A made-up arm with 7 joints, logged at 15 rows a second.
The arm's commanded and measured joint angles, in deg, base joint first. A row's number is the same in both.
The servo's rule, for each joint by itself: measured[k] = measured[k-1] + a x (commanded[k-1-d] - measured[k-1]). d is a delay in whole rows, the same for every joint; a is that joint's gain. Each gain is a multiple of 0.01, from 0.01 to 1. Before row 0 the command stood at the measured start. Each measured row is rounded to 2 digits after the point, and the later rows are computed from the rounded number. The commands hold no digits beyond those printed.
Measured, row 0:
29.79, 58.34, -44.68, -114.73, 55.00, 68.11, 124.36
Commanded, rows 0 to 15:
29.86, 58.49, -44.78, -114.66, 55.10, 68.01, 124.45
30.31, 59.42, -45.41, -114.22, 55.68, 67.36, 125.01
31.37, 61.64, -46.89, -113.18, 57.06, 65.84, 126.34
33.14, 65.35, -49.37, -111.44, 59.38, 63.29, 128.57
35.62, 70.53, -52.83, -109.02, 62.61, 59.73, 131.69
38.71, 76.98, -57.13, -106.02, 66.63, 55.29, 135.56
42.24, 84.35, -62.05, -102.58, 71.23, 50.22, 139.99
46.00, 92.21, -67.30, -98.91, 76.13, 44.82, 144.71
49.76, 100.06, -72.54, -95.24, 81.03, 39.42, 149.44
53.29, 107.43, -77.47, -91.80, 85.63, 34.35, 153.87
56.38, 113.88, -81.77, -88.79, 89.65, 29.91, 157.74
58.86, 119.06, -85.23, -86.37, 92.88, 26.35, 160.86
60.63, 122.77, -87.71, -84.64, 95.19, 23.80, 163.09
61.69, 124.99, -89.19, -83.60, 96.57, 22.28, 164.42
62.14, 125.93, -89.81, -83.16, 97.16, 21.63, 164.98
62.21, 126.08, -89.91, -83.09, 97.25, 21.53, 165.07
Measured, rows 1 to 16:
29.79, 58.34, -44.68, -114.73, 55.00, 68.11, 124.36
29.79, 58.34, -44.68, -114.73, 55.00, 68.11, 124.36
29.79, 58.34, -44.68, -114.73, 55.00, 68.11, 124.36
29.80, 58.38, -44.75, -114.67, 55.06, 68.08, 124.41
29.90, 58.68, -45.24, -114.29, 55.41, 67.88, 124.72
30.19, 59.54, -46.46, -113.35, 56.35, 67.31, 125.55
30.78, 61.22, -48.61, -111.73, 58.08, 66.18, 127.09
31.75, 63.92, -51.73, -109.43, 60.66, 64.37, 129.44
33.14, 67.71, -55.73, -106.53, 64.06, 61.83, 132.56
34.96, 72.54, -60.41, -103.17, 68.15, 58.58, 136.35
37.17, 78.24, -65.51, -99.55, 72.70, 54.73, 140.61
39.69, 84.57, -70.71, -95.89, 77.45, 50.44, 145.11
42.41, 91.20, -75.71, -92.41, 82.11, 45.93, 149.58
45.20, 97.78, -80.19, -89.33, 86.41, 41.44, 153.74
47.93, 103.95, -83.92, -86.81, 90.10, 37.21, 157.37
50.47, 109.41, -86.72, -84.97, 93.00, 33.46, 160.29
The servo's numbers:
d 3
a 0.20 0.29 0.74 0.85 0.57 0.28 0.51

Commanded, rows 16 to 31:
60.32, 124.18, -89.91, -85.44, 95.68, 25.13, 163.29
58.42, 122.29, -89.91, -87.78, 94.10, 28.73, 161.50
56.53, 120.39, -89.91, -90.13, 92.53, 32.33, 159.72
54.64, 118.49, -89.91, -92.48, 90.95, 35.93, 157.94
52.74, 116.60, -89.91, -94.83, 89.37, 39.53, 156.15
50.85, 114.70, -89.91, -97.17, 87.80, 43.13, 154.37
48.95, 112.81, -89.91, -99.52, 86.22, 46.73, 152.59
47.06, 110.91, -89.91, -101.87, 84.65, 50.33, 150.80
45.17, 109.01, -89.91, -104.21, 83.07, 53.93, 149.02
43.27, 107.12, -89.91, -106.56, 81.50, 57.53, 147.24
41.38, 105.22, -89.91, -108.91, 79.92, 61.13, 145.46
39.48, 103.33, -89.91, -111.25, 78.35, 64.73, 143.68
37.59, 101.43, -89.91, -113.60, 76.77, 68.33, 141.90
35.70, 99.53, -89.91, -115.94, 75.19, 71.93, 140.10
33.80, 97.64, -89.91, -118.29, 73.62, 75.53, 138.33
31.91, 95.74, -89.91, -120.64, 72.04, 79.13, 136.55
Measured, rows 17 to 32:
52.71, 113.93, -88.55, -83.81, 95.03, 30.33, 162.40
54.60, 117.41, -89.48, -83.26, 96.24, 27.89, 163.72
56.12, 119.92, -89.80, -83.12, 96.82, 26.11, 164.41
56.96, 121.16, -89.88, -85.09, 96.17, 25.84, 163.84
57.25, 121.49, -89.90, -87.38, 94.99, 26.65, 162.65
57.11, 121.17, -89.91, -89.72, 93.59, 28.24, 161.16
56.62, 120.39, -89.91, -92.07, 92.09, 30.39, 159.52
55.84, 119.29, -89.91, -94.42, 90.54, 32.95, 157.80
54.84, 117.96, -89.91, -96.76, 88.98, 35.80, 156.05
53.66, 116.47, -89.91, -99.11, 87.41, 38.86, 154.29
52.34, 114.86, -89.91, -101.46, 85.84, 42.07, 152.51
50.91, 113.16, -89.91, -103.80, 84.26, 45.39, 150.73
49.38, 111.41, -89.91, -106.15, 82.69, 48.79, 148.95
47.78, 109.61, -89.91, -108.50, 81.11, 52.25, 147.17
46.12, 107.79, -89.91, -110.84, 79.54, 55.74, 145.39
44.41, 105.95, -89.91, -113.19, 77.96, 59.27, 143.61

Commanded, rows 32 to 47:
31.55, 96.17, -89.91, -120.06, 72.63, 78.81, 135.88
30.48, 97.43, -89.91, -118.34, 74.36, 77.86, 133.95
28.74, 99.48, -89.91, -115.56, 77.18, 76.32, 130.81
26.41, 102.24, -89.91, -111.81, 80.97, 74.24, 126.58
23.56, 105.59, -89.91, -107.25, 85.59, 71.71, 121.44
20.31, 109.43, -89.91, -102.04, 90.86, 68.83, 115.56
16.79, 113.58, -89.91, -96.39, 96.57, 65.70, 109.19
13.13, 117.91, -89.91, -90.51, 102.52, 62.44, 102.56
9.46, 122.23, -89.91, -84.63, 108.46, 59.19, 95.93
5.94, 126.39, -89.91, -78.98, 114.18, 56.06, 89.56
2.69, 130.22, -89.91, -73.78, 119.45, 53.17, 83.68
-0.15, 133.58, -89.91, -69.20, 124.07, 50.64, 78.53
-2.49, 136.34, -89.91, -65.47, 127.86, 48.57, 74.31
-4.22, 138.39, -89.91, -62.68, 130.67, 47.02, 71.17
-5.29, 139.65, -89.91, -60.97, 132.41, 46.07, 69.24
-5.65, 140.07, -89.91, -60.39, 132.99, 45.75, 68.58
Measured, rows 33 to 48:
42.67, 104.09, -89.91, -115.53, 76.38, 62.81, 141.82
40.90, 102.22, -89.91, -117.88, 74.81, 66.37, 140.04
39.10, 100.34, -89.91, -120.23, 73.23, 69.94, 138.26
37.59, 99.13, -89.91, -120.09, 72.89, 72.42, 137.05
36.17, 98.64, -89.91, -118.60, 73.73, 73.94, 135.47
34.68, 98.88, -89.91, -116.02, 75.70, 74.61, 133.09
33.03, 99.85, -89.91, -112.44, 78.70, 74.51, 129.77
31.14, 101.51, -89.91, -108.03, 82.63, 73.73, 125.52
28.97, 103.81, -89.91, -102.94, 87.32, 72.36, 120.44
26.53, 106.64, -89.91, -97.37, 92.59, 70.50, 114.70
23.85, 109.91, -89.91, -91.54, 98.25, 68.24, 108.51
20.97, 113.48, -89.91, -85.67, 104.07, 65.71, 102.09
17.96, 117.22, -89.91, -79.98, 109.83, 63.01, 95.70
14.91, 120.99, -89.91, -74.71, 115.31, 60.25, 89.57
11.90, 124.64, -89.91, -70.03, 120.30, 57.56, 83.94
9.02, 128.03, -89.91, -66.15, 124.61, 55.04, 79.03

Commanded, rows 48 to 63:
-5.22, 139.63, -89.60, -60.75, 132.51, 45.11, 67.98
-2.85, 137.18, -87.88, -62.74, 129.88, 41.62, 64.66
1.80, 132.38, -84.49, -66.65, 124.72, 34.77, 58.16
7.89, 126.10, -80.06, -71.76, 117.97, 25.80, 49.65
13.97, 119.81, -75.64, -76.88, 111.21, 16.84, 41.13
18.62, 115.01, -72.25, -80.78, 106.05, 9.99, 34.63
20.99, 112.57, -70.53, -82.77, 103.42, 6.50, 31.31
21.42, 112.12, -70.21, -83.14, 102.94, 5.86, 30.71
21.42, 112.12, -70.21, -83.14, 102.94, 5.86, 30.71
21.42, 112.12, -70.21, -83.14, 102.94, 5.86, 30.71
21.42, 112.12, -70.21, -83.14, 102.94, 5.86, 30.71
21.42, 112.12, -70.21, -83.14, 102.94, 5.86, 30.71
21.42, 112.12, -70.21, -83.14, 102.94, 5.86, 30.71
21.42, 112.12, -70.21, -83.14, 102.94, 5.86, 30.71
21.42, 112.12, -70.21, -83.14, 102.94, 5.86, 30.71
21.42, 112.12, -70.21, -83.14, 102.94, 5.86, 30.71
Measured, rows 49 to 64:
6.37, 131.03, -89.91, -63.20, 128.06, 52.79, 75.02
4.04, 133.53, -89.91, -61.30, 130.54, 50.91, 72.07
2.10, 135.43, -89.91, -60.53, 131.94, 49.47, 70.29
0.64, 136.65, -89.68, -60.72, 132.26, 48.25, 69.11
-0.06, 136.80, -88.35, -62.44, 130.90, 46.39, 66.84
0.31, 135.52, -85.49, -66.02, 127.38, 43.14, 62.41
1.83, 132.79, -81.47, -70.90, 122.02, 38.28, 55.90
4.26, 129.03, -77.16, -75.98, 115.86, 32.28, 48.37
7.13, 124.96, -73.53, -80.06, 110.27, 26.04, 41.36
9.90, 121.37, -71.31, -82.36, 106.37, 20.57, 36.23
12.20, 118.69, -70.50, -83.02, 104.41, 16.45, 33.41
14.04, 116.78, -70.29, -83.12, 103.57, 13.48, 32.03
15.52, 115.43, -70.23, -83.14, 103.21, 11.35, 31.36
16.70, 114.47, -70.22, -83.14, 103.06, 9.81, 31.03
17.64, 113.79, -70.21, -83.14, 102.99, 8.70, 30.87
18.40, 113.31, -70.21, -83.14, 102.96, 7.90, 30.79

